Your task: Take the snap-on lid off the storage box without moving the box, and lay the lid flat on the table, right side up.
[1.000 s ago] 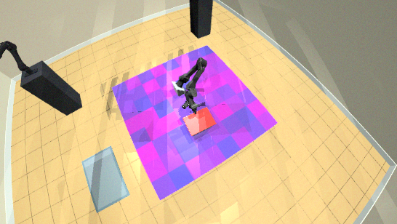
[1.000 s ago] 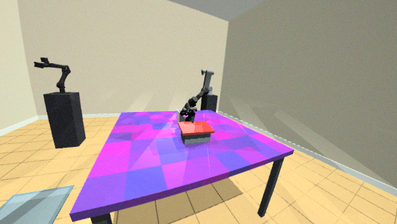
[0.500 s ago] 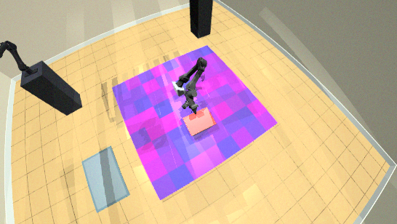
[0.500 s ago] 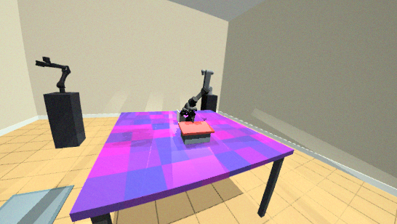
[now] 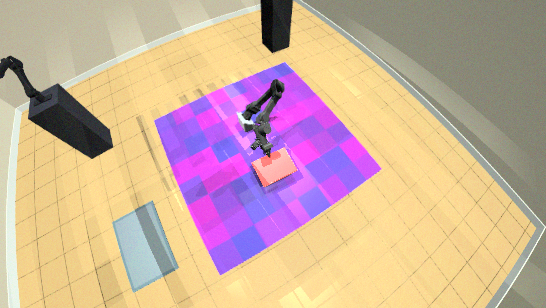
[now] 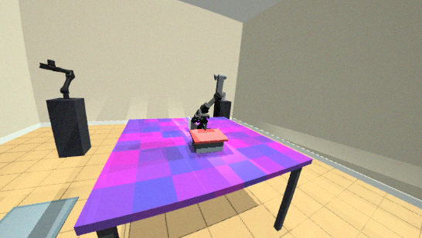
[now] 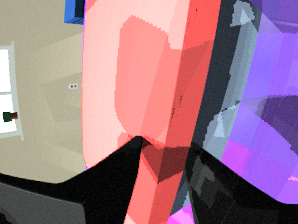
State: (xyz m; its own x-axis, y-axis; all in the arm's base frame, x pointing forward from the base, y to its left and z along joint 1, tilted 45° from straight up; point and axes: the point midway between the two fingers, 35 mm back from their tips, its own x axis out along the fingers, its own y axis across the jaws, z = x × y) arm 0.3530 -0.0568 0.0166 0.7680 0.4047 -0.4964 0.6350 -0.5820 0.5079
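Now: gripper tip 8 cm short of the red lid and 1 cm to the left of it. Also, from my gripper tip: grey storage box (7 cm ahead, 6 cm below, 1 cm to the right).
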